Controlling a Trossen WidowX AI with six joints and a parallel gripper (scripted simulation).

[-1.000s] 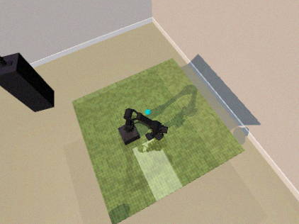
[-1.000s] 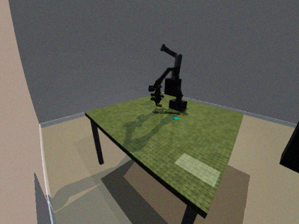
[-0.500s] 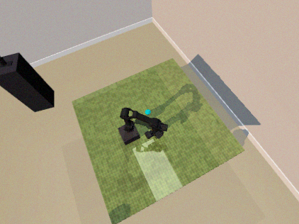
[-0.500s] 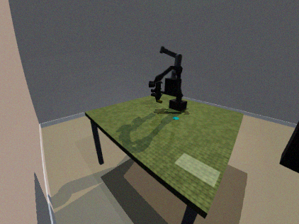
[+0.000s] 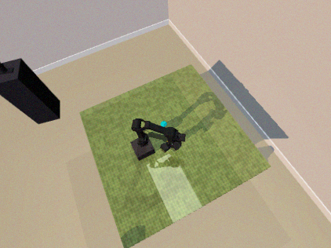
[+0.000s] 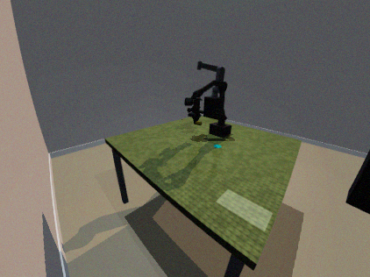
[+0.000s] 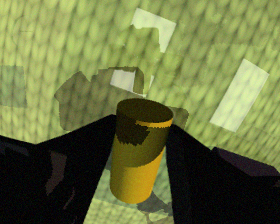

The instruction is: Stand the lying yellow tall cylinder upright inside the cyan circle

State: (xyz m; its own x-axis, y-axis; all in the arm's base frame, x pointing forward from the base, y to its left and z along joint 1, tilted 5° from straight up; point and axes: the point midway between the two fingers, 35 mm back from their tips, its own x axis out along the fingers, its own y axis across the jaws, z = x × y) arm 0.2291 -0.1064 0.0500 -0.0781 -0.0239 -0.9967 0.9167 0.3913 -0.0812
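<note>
My gripper tip is 10 mm past the yellow tall cylinder and 20 mm to the right of it. Also, from my gripper tip: cyan circle: 10 mm behind, 280 mm to the left, 130 mm below.
</note>
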